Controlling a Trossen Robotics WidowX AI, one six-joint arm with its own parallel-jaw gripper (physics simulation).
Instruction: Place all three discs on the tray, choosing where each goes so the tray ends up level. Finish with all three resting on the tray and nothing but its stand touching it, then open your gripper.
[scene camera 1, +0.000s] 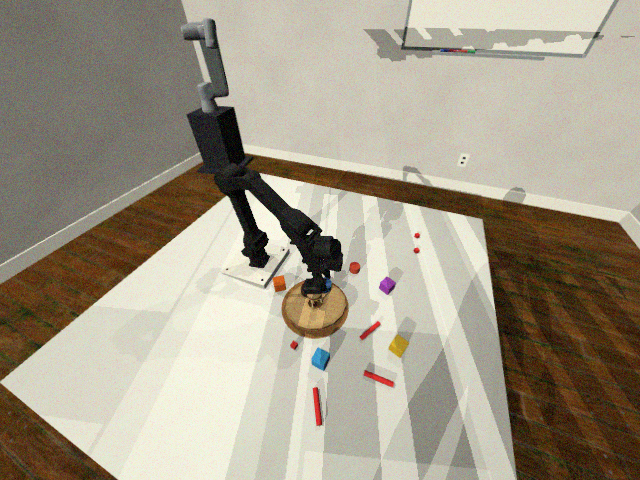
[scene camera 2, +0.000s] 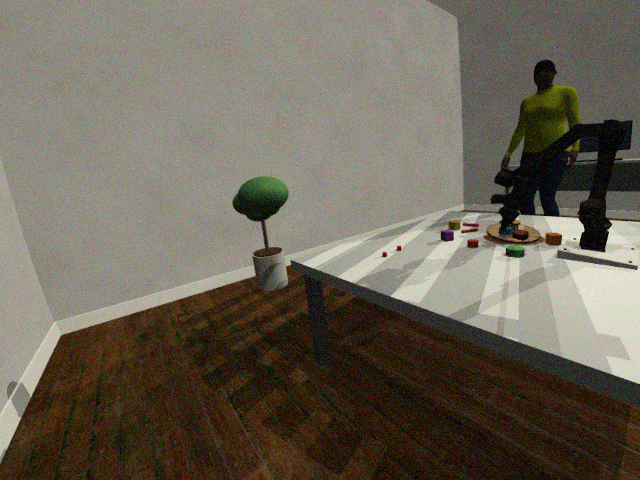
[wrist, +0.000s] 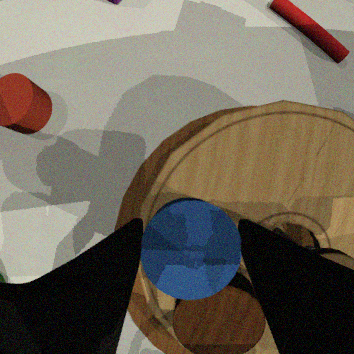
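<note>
The round wooden tray (scene camera 1: 336, 312) (wrist: 280, 150) has a small hub in the middle, and a dark brown round block (scene camera 2: 520, 234) (wrist: 220, 320) lies on it. My gripper (scene camera 1: 322, 287) (scene camera 2: 506, 227) (wrist: 190, 226) is shut on the blue disc (scene camera 1: 328, 285) (scene camera 2: 506, 230) (wrist: 191, 250). The blue disc is low over the tray near the rim, beside the brown block; whether it touches the tray I cannot tell. The red disc (scene camera 1: 354, 267) (scene camera 2: 472, 243) (wrist: 25, 102) lies on the table off the tray. The green disc (scene camera 2: 514, 251) (wrist: 2, 278) lies on the table, mostly outside the wrist view.
An orange block (scene camera 1: 279, 283) (scene camera 2: 553, 238) stands close to the tray, between it and the arm's base plate (scene camera 1: 245, 273). A purple cube (scene camera 1: 386, 285), a yellow cube (scene camera 1: 398, 345) and a blue cube (scene camera 1: 320, 358) stand around it. Red sticks (scene camera 1: 370, 330) and small red cubes (scene camera 1: 293, 344) lie about.
</note>
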